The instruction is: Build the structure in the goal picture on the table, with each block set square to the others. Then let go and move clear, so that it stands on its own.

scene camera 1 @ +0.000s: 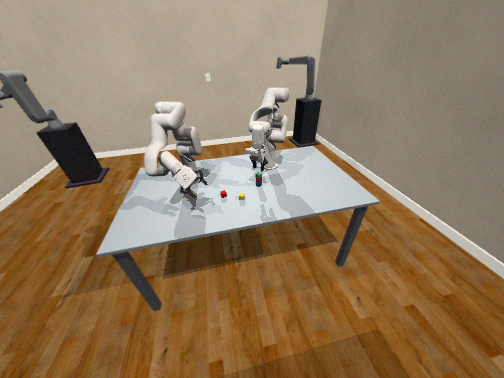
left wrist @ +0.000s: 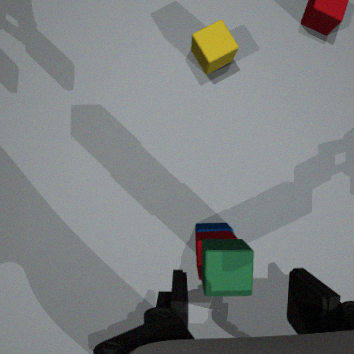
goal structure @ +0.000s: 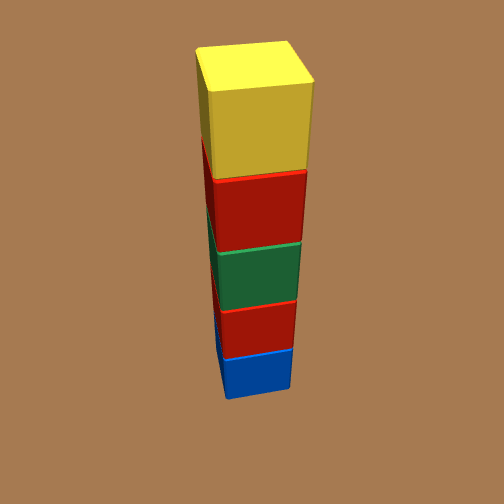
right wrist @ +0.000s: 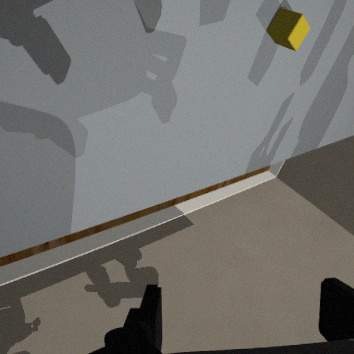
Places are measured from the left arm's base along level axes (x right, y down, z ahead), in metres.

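Where they show: left gripper, between the fingertips: (scene camera 1: 258,169) (left wrist: 236,294); right gripper, between the fingertips: (scene camera 1: 201,191) (right wrist: 242,309); left arm's base, origin of its link: (scene camera 1: 269,165).
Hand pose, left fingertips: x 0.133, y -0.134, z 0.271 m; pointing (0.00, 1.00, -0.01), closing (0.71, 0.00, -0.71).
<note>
Things, the pixels of their top centre, and the offset from my left fingertips. Level surfaces: height alone.
- green block, centre of its top: (left wrist: 228,273) (scene camera 1: 258,173) dx +0.001, dy +0.035, dz -0.002 m
- blue block, centre of its top: (left wrist: 215,246) (scene camera 1: 258,181) dx +0.001, dy +0.101, dz -0.001 m
- yellow block, centre of its top: (left wrist: 215,39) (right wrist: 299,33) (scene camera 1: 241,194) dx +0.137, dy +0.101, dz +0.137 m
- second red block, centre of its top: (scene camera 1: 223,192) dx +0.257, dy +0.101, dz +0.088 m
- grey table, height of its surface: dy +0.134 m
A green block (scene camera 1: 258,175) (left wrist: 228,272) is on top of a red block (scene camera 1: 258,180) (left wrist: 200,252), which is on a blue block (scene camera 1: 258,184) (left wrist: 214,227); the three form an upright stack. In the left wrist view the green block looks slightly offset from the red one; the view is slanted. My left gripper (scene camera 1: 258,168) (left wrist: 236,294) is open above the stack. A yellow block (scene camera 1: 241,197) (left wrist: 214,46) (right wrist: 288,29) and a second red block (scene camera 1: 223,194) (left wrist: 325,14) lie apart on the table, turned at angles. My right gripper (scene camera 1: 196,187) (right wrist: 242,309) is open and empty, left of the loose red block.
The grey table (scene camera 1: 320,192) carries both arms at its back edge. Two black pedestals with grey arms stand on the floor, one at the left (scene camera 1: 70,152) and one behind at the right (scene camera 1: 306,121). Walls stand behind and at the right.
</note>
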